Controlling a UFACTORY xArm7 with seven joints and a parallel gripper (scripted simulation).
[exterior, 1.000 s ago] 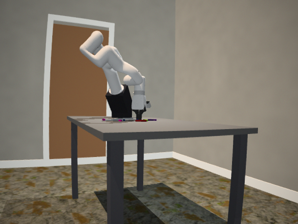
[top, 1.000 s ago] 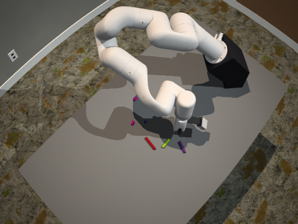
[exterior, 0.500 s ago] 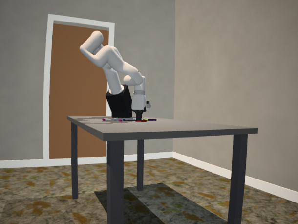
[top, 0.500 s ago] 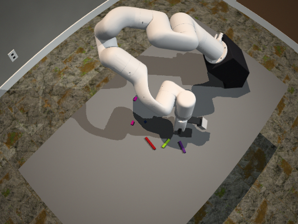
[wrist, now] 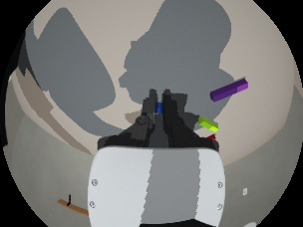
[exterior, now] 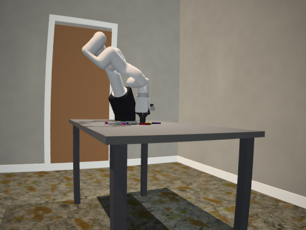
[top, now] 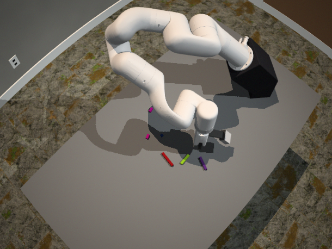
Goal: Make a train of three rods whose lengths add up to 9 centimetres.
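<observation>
The blue rod is 160 mm to the right of my hand, 40 mm ahead of it and 20 mm below it. From my hand the other things lie so: lime rod (100 mm ahead, 20 mm to the right, 20 mm below); then purple rod (80 mm ahead, 50 mm to the left, 20 mm below); then red rod (130 mm ahead, 90 mm to the right, 20 mm below).
</observation>
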